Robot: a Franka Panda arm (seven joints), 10 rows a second.
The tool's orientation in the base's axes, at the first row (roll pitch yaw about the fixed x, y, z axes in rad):
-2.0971, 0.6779, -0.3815
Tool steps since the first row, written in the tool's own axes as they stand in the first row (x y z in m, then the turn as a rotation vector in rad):
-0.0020, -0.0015, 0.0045, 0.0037, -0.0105, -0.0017
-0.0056, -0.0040, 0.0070, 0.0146, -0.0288, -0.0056
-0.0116, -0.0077, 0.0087, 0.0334, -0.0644, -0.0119
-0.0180, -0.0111, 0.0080, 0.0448, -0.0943, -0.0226
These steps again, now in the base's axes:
-0.0003, 0.0051, 0.0005, 0.0099, 0.0001, 0.0054
-0.0011, 0.0091, 0.0035, 0.0303, -0.0018, 0.0124
-0.0028, 0.0134, 0.0091, 0.0683, -0.0036, 0.0271
-0.0051, 0.0155, 0.0156, 0.0968, -0.0089, 0.0443

